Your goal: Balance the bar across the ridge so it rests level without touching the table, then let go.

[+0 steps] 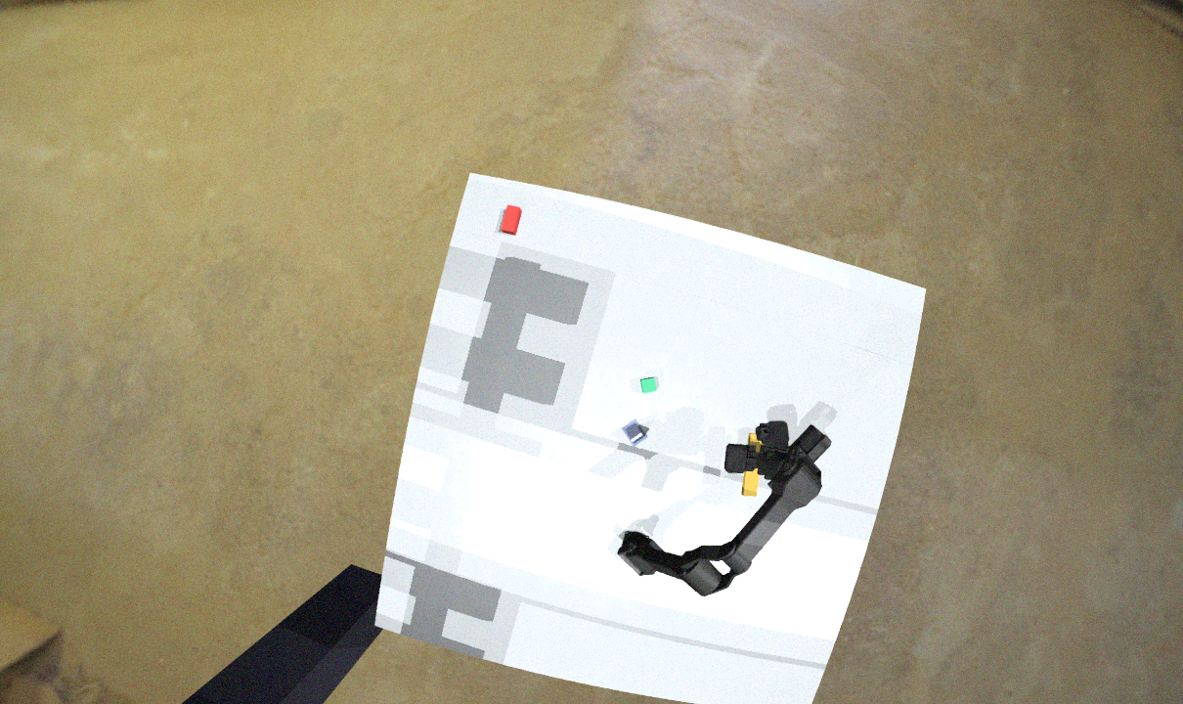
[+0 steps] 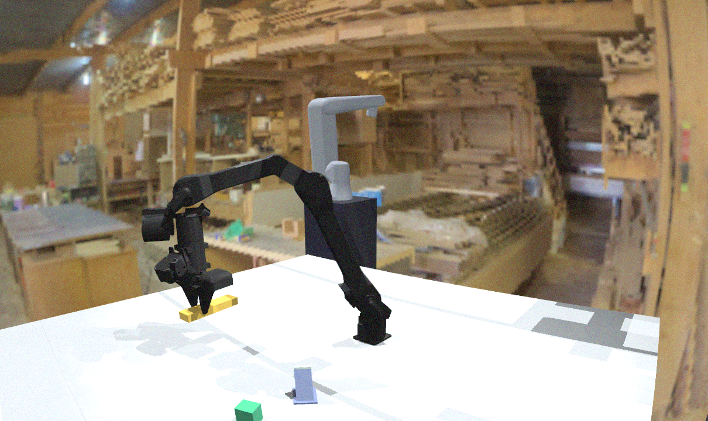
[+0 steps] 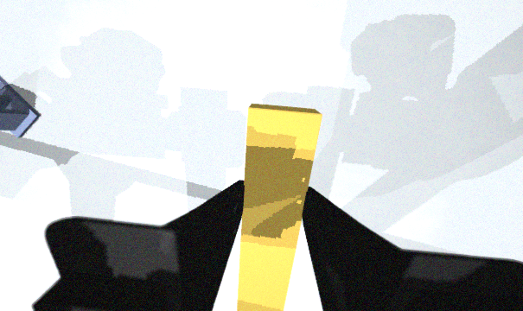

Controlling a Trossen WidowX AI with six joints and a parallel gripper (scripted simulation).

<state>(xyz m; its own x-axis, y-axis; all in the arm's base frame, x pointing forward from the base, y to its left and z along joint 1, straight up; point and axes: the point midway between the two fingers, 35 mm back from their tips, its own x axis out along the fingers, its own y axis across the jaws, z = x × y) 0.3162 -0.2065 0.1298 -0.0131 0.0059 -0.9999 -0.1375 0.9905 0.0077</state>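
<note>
The green cube is 100 mm ahead of my gripper tip, 280 mm to the left of it and 80 mm below it. Round my gripper tip: yellow bar: 30 mm behind; then red block: 420 mm ahead, 710 mm to the left, 80 mm below.
</note>
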